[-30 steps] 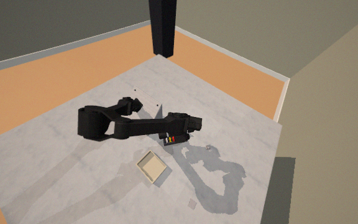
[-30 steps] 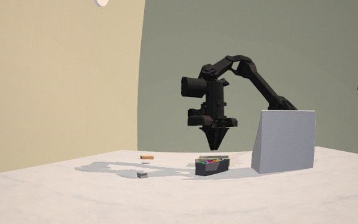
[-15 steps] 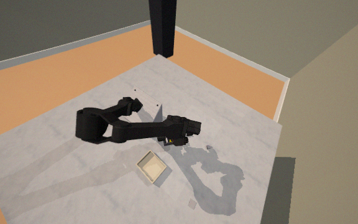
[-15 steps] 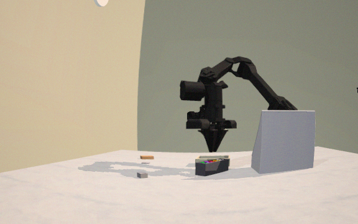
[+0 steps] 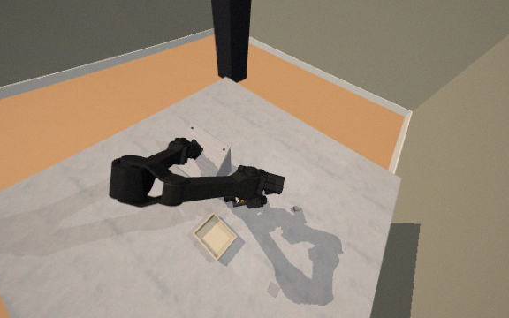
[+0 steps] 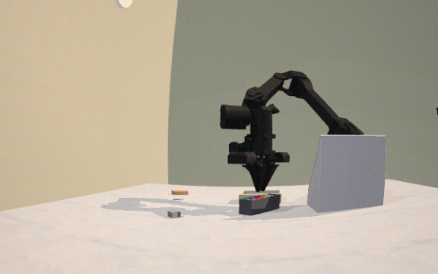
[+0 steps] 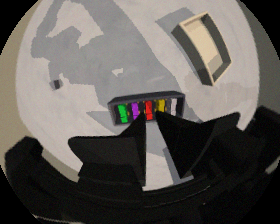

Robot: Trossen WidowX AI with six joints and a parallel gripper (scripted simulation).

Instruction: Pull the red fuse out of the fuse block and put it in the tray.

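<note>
Right now the red fuse is 3 cm below my gripper tip. Also, from my gripper tip: small grey cube 18 cm ahead, 14 cm to the left, 5 cm below; beige tray 2 cm ahead, 18 cm to the right, 5 cm below.
</note>
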